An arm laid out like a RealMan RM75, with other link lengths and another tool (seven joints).
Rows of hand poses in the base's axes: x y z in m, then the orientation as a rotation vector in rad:
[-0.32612 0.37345 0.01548 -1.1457 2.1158 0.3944]
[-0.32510 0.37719 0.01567 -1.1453 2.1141 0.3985]
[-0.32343 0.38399 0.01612 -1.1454 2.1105 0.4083]
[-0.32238 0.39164 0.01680 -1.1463 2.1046 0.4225]
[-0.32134 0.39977 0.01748 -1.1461 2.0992 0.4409]
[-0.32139 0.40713 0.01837 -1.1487 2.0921 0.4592]
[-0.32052 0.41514 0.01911 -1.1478 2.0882 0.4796]
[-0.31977 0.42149 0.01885 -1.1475 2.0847 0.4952]
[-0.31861 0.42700 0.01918 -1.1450 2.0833 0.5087]
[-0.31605 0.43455 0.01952 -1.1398 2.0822 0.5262]
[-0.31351 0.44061 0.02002 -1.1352 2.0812 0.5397]
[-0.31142 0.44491 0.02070 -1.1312 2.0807 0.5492]
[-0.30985 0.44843 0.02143 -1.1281 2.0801 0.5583]
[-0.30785 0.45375 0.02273 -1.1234 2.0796 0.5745]
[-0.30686 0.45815 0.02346 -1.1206 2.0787 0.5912]
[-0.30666 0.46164 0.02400 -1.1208 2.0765 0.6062]
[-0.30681 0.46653 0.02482 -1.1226 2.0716 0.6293]
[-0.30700 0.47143 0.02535 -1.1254 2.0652 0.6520]
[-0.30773 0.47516 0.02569 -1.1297 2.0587 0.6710]
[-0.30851 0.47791 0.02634 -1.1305 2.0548 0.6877]
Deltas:
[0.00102 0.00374 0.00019 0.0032 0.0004 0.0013]
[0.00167 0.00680 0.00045 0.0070 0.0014 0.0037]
[0.00105 0.00765 0.00068 0.0102 0.0017 0.0061]
[0.00104 0.00813 0.00068 0.0128 0.0039 0.0064]
[-0.00005 0.00736 0.00089 0.0122 0.0030 0.0087]
[0.00087 0.00801 0.00074 0.0134 0.0061 0.0063]
[0.00075 0.00635 -0.00026 0.0103 0.0044 0.0052]
[0.00116 0.00551 0.00033 0.0091 0.0049 0.0026]
[0.00256 0.00755 0.00034 0.0123 0.0067 0.0019]
[0.00254 0.00606 0.00050 0.0098 0.0050 0.0011]
[0.00209 0.00430 0.00068 0.0071 0.0036 0.0002]
[0.00157 0.00352 0.00073 0.0065 0.0035 0.0007]
[0.00200 0.00532 0.00130 0.0110 0.0068 0.0018]
[0.00099 0.00440 0.00073 0.0106 0.0070 0.0034]
[0.00020 0.00349 0.00054 0.0089 0.0056 0.0052]
[-0.00015 0.00489 0.00082 0.0138 0.0076 0.0093]
[-0.00019 0.00490 0.00053 0.0138 0.0065 0.0102]
[-0.00073 0.00373 0.00034 0.0112 0.0048 0.0101]
[-0.00078 0.00275 0.00065 0.0101 0.0055 0.0065]

